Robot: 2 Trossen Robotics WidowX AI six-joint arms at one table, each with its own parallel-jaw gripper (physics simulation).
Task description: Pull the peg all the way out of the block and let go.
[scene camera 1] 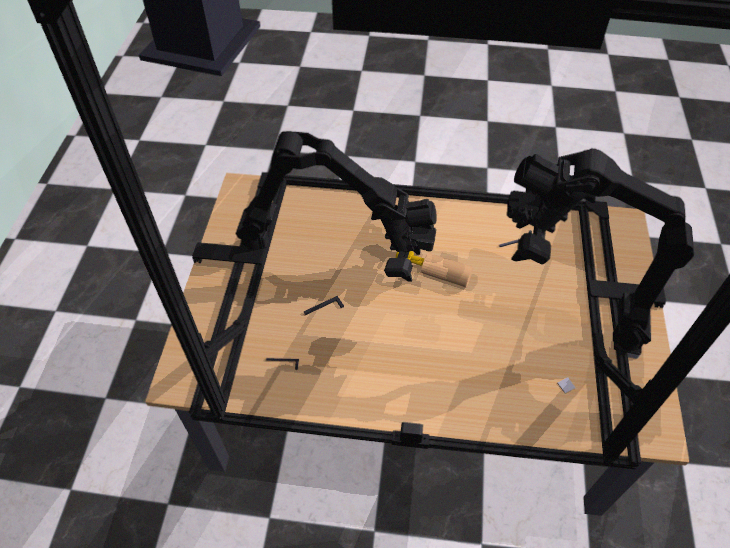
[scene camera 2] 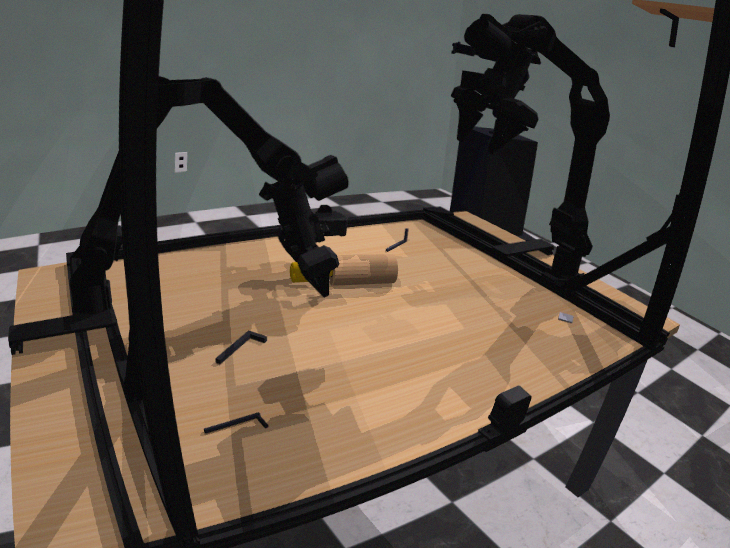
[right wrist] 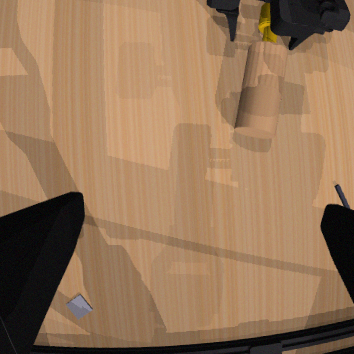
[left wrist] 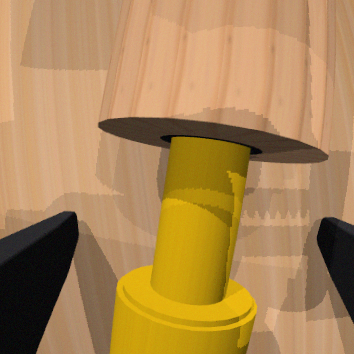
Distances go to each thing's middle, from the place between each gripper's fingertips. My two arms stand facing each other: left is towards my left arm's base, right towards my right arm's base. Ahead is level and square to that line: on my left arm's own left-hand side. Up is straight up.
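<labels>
Yellow peg (left wrist: 186,293), from my left hand: 1 cm ahead, 1 cm to the right, 3 cm above. Yellow peg, from my right hand: 100 mm ahead, 220 mm to the left, 270 mm below. Going by its middle, yellow peg nearer to my left hand than to my right hand. My left hand: 9 cm to the left of the round wooden block (scene camera 2: 375,268), 3 cm below it. My right hand: 90 mm short of the round wooden block, 150 mm to the right of it, 270 mm above it.
</labels>
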